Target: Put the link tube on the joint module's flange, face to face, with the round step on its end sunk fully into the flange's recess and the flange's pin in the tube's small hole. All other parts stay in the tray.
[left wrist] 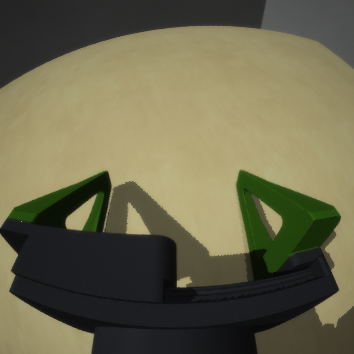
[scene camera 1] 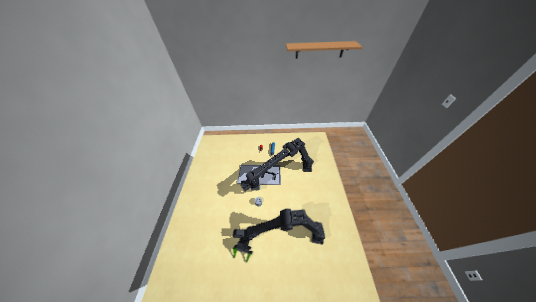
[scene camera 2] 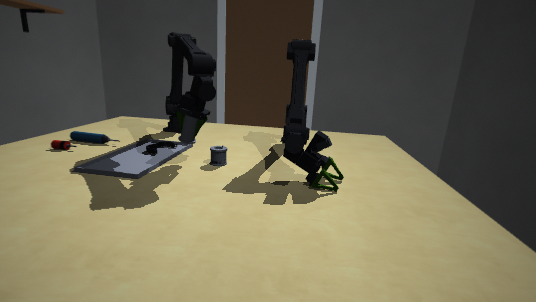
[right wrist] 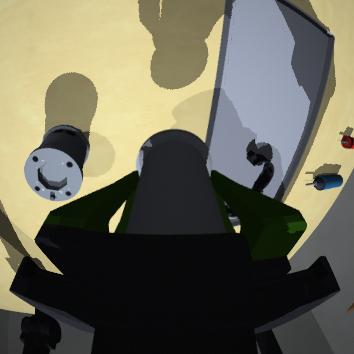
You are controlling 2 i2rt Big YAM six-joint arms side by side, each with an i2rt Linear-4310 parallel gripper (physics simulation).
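Places are measured from the left arm's base along level axes (x left, y back, z up), in millimetres.
Pixels of known places: left gripper, fingertip midpoint: (left wrist: 173, 177) (scene camera 1: 240, 260) (scene camera 2: 340, 184); right gripper, fingertip midpoint: (scene camera 1: 256, 186) (scene camera 2: 188, 133) (right wrist: 174, 177); left arm's base at its link origin: (scene camera 1: 317, 235); right arm's base at its link origin: (scene camera 1: 307, 166) (scene camera 2: 176, 130).
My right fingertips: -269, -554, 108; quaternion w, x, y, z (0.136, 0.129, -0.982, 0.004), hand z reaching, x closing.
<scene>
For each thing: its top centre in the pictures, then the offset to it from my right fingertips, as dx, dy, dz. "*": a spot on its surface instead.
- dark grey cylinder at its top centre: (right wrist: 209, 286) (scene camera 2: 189, 112) +4, +4, +77
- joint module at its top centre: (right wrist: 50, 179) (scene camera 2: 218, 146) (scene camera 1: 258, 200) +103, +40, -44
- grey tray at its top centre: (right wrist: 272, 136) (scene camera 2: 143, 153) (scene camera 1: 259, 173) -185, -23, -92
- black curved part at a spot on its surface: (right wrist: 266, 172) * -218, +45, -95
- blue tool at a spot on its surface: (right wrist: 329, 182) (scene camera 2: 95, 135) * -489, +39, -70
- red tool at its top centre: (right wrist: 351, 145) (scene camera 2: 64, 141) (scene camera 1: 261, 147) -508, -83, -74
The link tube, a dark grey cylinder (right wrist: 174, 190) (scene camera 2: 188, 129), is held tilted by my right gripper (right wrist: 174, 177) (scene camera 2: 191, 122), which is shut on it, above the tray's near end. Its lower end face is hidden in the right wrist view. The joint module (right wrist: 62, 160) (scene camera 2: 218, 155) (scene camera 1: 258, 201) stands upright on the table, apart from the tube. Its light flange faces up, with a recess, several small holes and a pin at the rim. My left gripper (left wrist: 173, 177) (scene camera 2: 340, 183) (scene camera 1: 241, 257) is open and empty, low over the table, away from the module.
The grey tray (scene camera 2: 106, 174) (right wrist: 216, 107) (scene camera 1: 279, 183) holds a black curved part (right wrist: 266, 172) (scene camera 2: 159, 146). A blue tool (scene camera 2: 89, 137) (right wrist: 329, 182) (scene camera 1: 272, 148) and a red tool (scene camera 2: 60, 145) (right wrist: 347, 142) (scene camera 1: 261, 148) lie beyond the tray.
</scene>
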